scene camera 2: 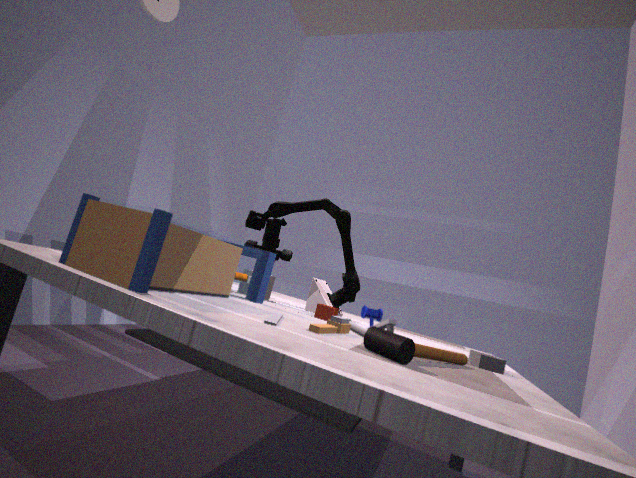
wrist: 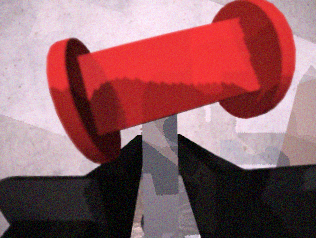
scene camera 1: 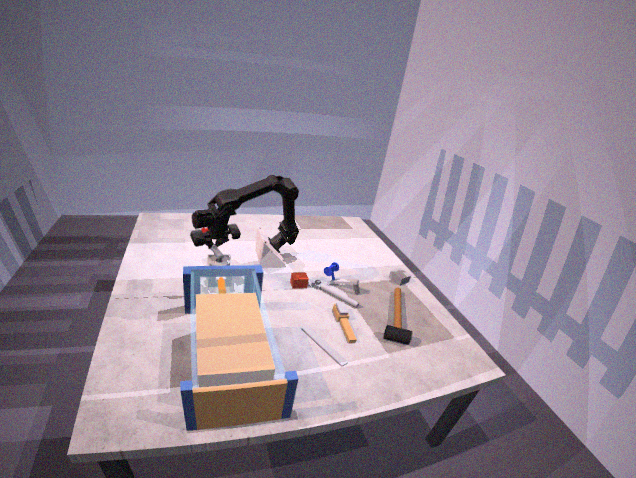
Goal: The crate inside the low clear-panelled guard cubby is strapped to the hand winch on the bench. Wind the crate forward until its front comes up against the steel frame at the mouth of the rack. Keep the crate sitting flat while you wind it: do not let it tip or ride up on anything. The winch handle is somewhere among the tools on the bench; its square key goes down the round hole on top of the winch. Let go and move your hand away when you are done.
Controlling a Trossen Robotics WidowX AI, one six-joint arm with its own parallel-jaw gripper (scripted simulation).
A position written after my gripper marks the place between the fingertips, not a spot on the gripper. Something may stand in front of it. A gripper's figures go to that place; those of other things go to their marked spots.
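A red winch handle grip [wrist: 246,63] is 0.05 m from the lens. My gripper [wrist: 158,139], for its part, is 0.11 m from the lens.
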